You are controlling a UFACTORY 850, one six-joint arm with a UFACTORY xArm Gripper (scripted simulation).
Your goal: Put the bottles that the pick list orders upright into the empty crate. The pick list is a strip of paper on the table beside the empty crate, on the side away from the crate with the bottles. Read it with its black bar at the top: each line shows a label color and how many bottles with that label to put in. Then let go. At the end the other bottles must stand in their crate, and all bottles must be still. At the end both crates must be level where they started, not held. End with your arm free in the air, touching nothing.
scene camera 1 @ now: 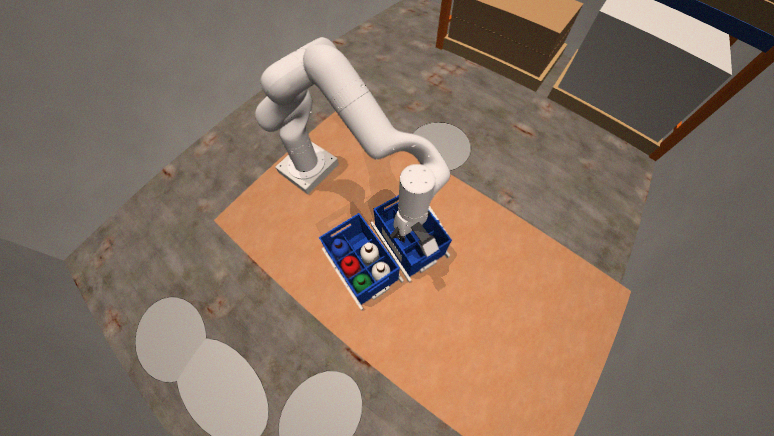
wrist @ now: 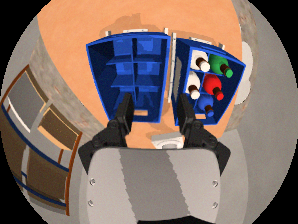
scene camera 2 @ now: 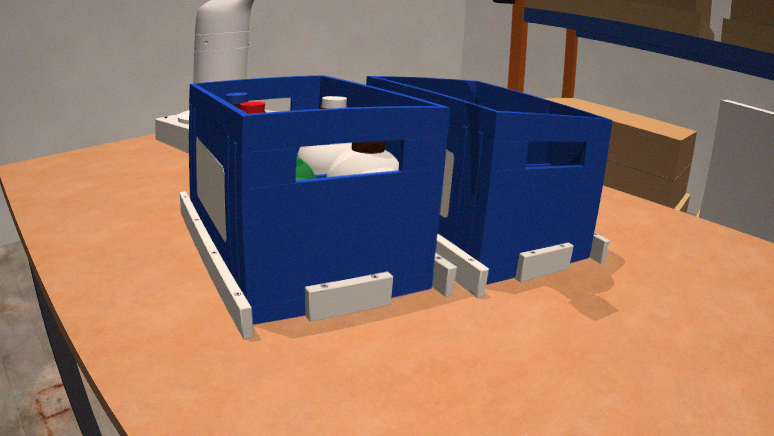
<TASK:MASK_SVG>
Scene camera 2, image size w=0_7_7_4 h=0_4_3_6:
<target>blue crate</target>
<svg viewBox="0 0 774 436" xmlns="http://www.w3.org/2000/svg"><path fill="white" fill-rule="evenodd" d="M367 76L366 85L450 107L438 234L489 269L486 285L515 278L519 254L523 252L570 243L574 245L570 263L590 257L612 129L611 119L480 81Z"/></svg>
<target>white bottle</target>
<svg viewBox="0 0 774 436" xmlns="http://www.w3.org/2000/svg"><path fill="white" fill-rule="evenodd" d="M399 162L391 153L385 150L385 141L352 143L350 149L341 153L333 161L326 177L398 170Z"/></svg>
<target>blue crate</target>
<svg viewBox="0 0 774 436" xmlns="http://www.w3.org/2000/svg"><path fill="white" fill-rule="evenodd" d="M450 107L325 75L254 78L190 84L190 200L220 256L250 304L253 325L305 316L305 287L388 272L393 275L392 298L432 289ZM399 162L397 171L326 177L327 174L315 175L316 179L296 181L296 157L300 147L385 141L385 150L391 153ZM320 106L322 105L322 97L346 97L347 106L352 108L320 109ZM226 94L248 93L247 101L291 98L290 111L247 114L226 102Z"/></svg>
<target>white bottle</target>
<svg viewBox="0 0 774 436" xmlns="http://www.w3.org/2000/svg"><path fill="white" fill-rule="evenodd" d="M352 143L300 147L297 157L304 160L314 171L315 175L327 174L333 161L341 153L350 149ZM320 109L346 108L347 98L323 97Z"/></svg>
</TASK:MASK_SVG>
